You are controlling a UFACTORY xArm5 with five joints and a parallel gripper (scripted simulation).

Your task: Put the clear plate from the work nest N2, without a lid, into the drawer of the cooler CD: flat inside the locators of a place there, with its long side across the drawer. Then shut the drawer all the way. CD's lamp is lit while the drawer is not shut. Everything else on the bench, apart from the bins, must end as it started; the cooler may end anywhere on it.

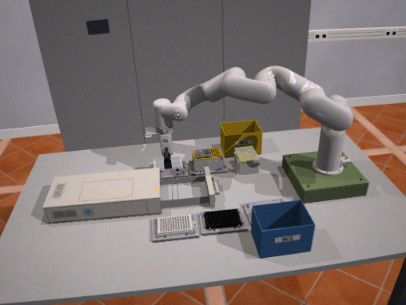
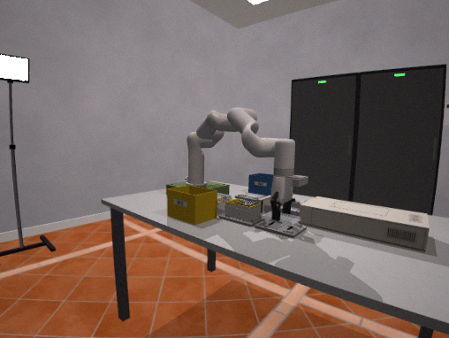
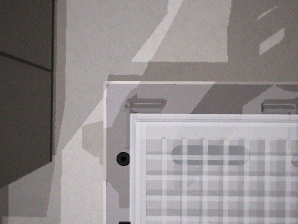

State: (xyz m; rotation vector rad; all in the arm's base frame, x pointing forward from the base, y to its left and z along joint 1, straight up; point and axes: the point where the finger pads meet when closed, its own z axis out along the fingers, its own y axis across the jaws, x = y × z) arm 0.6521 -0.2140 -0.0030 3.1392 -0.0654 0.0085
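Right now my hand is 200 mm to the right of the drawer, 30 mm past it and 20 mm above it. Also, from my hand: beige cooler CD (190 mm to the left, 120 mm ahead, 10 mm below); clear plate (10 mm below); yellow tip box (190 mm behind).
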